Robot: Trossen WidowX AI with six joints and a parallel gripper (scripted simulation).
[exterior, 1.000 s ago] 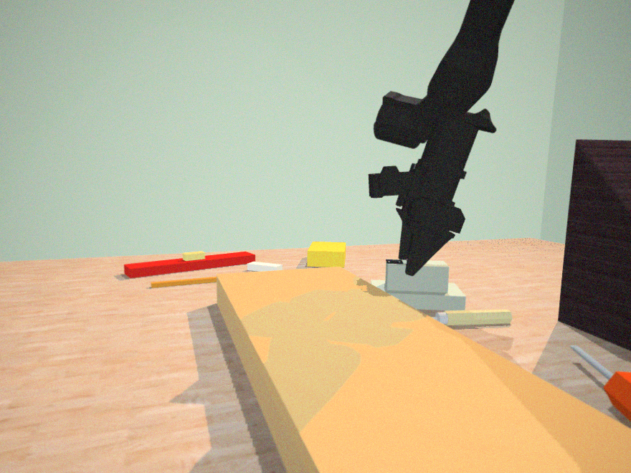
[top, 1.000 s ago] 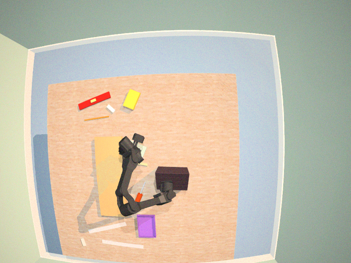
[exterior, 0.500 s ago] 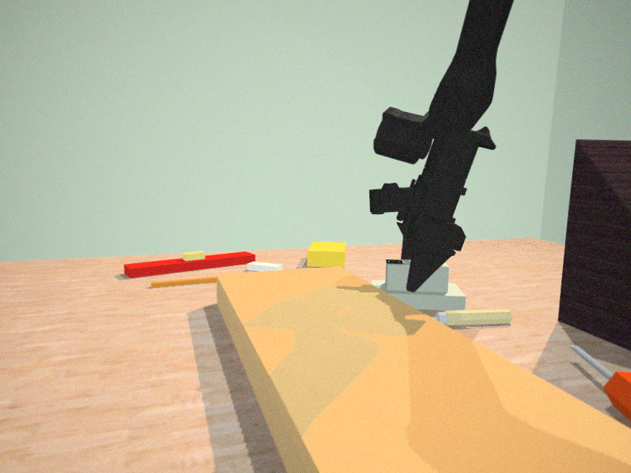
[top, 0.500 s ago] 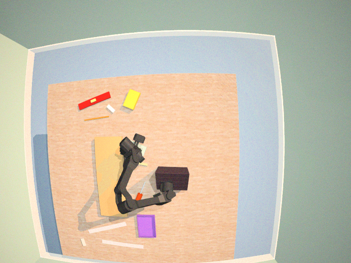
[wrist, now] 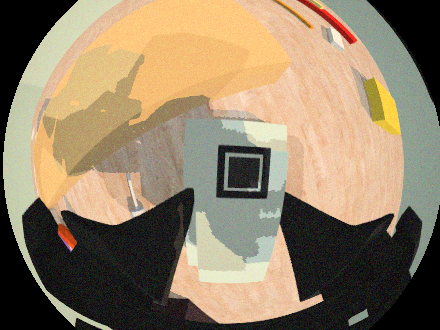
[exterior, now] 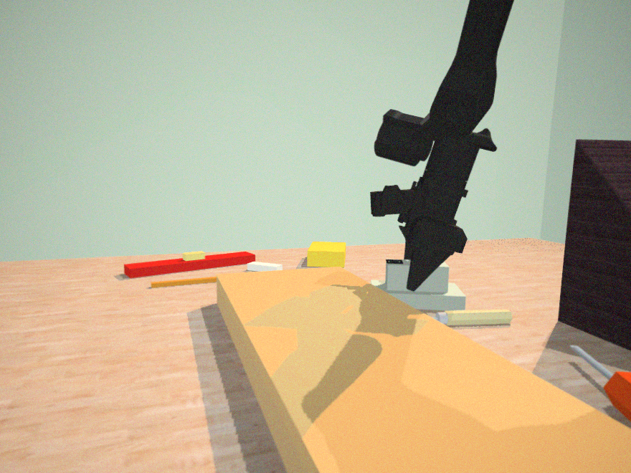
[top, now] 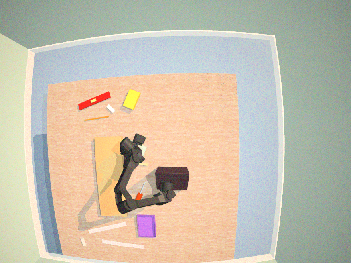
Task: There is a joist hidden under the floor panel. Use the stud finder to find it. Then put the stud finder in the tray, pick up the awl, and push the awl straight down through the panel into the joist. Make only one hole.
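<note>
The awl is 90 mm to the left of my gripper tip and 20 mm below it. From my gripper tip the other things lie so: stud finder (20 mm above); then yellow block (10 mm behind, 290 mm to the right, 10 mm below); then square indicator (20 mm ahead, 10 mm to the right, 30 mm above).
</note>
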